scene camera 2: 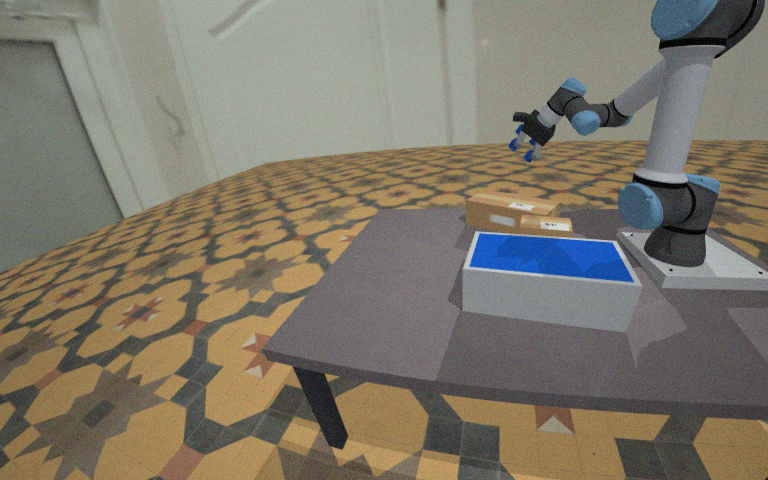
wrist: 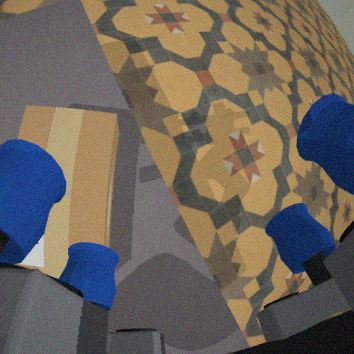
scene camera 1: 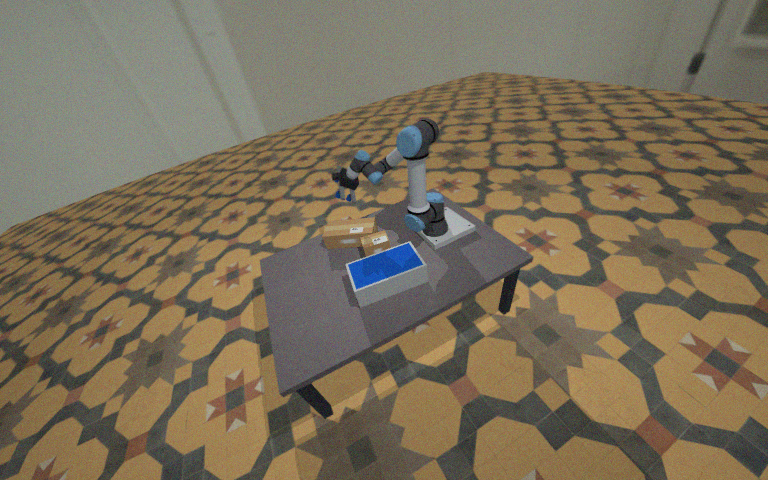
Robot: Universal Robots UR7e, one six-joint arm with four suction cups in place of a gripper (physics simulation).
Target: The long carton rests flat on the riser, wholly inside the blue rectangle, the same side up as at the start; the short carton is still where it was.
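Frame: origin at the arm's base, x down, y back, z left, level; centimetres.
Where they show: hand, tool point: (scene camera 2: pixel 522 145) (wrist: pixel 190 207); arm's base, link origin: (scene camera 2: pixel 672 254) (scene camera 1: pixel 435 229).
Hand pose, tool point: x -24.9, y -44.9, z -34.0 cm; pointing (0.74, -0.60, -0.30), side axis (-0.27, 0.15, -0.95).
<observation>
Things, the pixels of their centre, and the offset from my tool point. Level surfaces: height alone.
- long carton, body centre: (wrist: pixel 65 204) (scene camera 2: pixel 511 213) (scene camera 1: pixel 351 233) dx +23.2, dy -3.0, dz +13.9 cm
- short carton, body centre: (scene camera 2: pixel 544 237) (scene camera 1: pixel 376 245) dx +23.2, dy +8.1, dz +33.1 cm
- grey-white riser, body centre: (scene camera 2: pixel 542 275) (scene camera 1: pixel 386 272) dx +22.3, dy +6.9, dz +57.0 cm
- blue rectangle, body centre: (scene camera 2: pixel 545 254) (scene camera 1: pixel 384 264) dx +16.3, dy +6.9, dz +57.0 cm
- table, surface height: dx +28.3 cm
The long carton (scene camera 1: pixel 339 240) (scene camera 2: pixel 484 212) (wrist: pixel 92 175) lies flat on the table behind the riser, tape and white label on top. In the wrist view it is at the left, partly hidden by two cups. The short carton (scene camera 1: pixel 370 245) (scene camera 2: pixel 535 224) sits close in front of its right part, label up. The grey-white riser (scene camera 1: pixel 390 289) (scene camera 2: pixel 543 300) carries the blue rectangle (scene camera 1: pixel 385 266) (scene camera 2: pixel 566 257), with no carton on it. My gripper (scene camera 1: pixel 343 196) (scene camera 2: pixel 522 148) (wrist: pixel 185 210) hangs tilted, well above the long carton, its blue cups touching nothing.
The table (scene camera 1: pixel 317 316) (scene camera 2: pixel 385 283) (wrist: pixel 45 55) bears everything. Its far edge runs close behind the long carton. The arm's white base plate (scene camera 1: pixel 455 229) (scene camera 2: pixel 719 277) is at the right. Patterned floor surrounds the table.
</observation>
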